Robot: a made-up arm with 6 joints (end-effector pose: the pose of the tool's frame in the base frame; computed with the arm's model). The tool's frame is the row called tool.
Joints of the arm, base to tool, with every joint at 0 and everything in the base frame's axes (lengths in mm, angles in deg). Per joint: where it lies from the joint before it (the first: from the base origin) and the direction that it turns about. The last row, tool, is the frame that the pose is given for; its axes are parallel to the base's.
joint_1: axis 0 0 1 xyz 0.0 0.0 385.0
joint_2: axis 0 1 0 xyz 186.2 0.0 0.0
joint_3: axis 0 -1 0 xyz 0.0 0.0 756.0
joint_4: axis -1 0 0 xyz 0.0 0.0 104.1
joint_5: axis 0 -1 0 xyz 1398.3 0.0 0.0
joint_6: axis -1 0 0 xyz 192.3 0.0 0.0
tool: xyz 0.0 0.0 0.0
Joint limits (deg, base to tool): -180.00..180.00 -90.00..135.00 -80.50..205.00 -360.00..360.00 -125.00..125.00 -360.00..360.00
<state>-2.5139 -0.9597 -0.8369 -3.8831 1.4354 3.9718</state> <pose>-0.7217 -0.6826 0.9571 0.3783 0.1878 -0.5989 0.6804</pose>
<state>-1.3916 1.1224 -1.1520 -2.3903 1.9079 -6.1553</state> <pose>-0.1251 -0.0046 -0.2865 0.2961 -0.4014 0.8268 0.2600</pose>
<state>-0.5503 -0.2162 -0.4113 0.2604 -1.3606 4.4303</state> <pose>1.1851 -0.7839 0.7684 0.5789 0.2115 -0.7155 0.3290</pose>
Working (the frame after each row of the table, in the pose's form):
after joint_1: 0.0000 0.0000 0.3850 0.0000 0.0000 -0.2717 0.9624
after joint_2: 0.1587 -0.0974 0.3850 -0.0293 -0.1038 -0.2701 0.9568
after joint_3: 0.0205 -0.0126 1.1234 0.0265 0.0937 -0.2704 0.9578
after joint_4: 0.0377 -0.0231 1.2255 -0.0981 0.1280 -0.2559 0.9531
after joint_5: 1.2069 -0.7405 0.9544 0.0847 0.6991 -0.2607 0.6604
after joint_6: 1.1851 -0.7839 0.7684 0.5789 0.2115 -0.7155 0.3290

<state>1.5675 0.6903 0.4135 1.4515 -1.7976 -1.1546</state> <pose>0.1926 1.9928 0.6763 -0.3431 0.0675 -0.1101 0.9304</pose>
Working (the frame after each row of the table, in the pose's form):
after joint_1: 0.0000 0.0000 0.3850 0.0000 0.0000 0.7059 0.7083
after joint_2: 0.0006 0.1862 0.3850 -0.2388 0.2396 0.6643 0.6665
after joint_3: 0.0022 0.6676 0.9679 -0.0974 0.0977 0.6992 0.7015
after joint_4: 0.0023 0.6960 1.0681 -0.5384 -0.3910 0.5878 0.4601
after joint_5: 0.0067 2.0411 0.6859 -0.7952 0.1167 -0.0554 0.5924
after joint_6: 0.1926 1.9928 0.6763 -0.3431 0.0675 -0.1101 0.9304

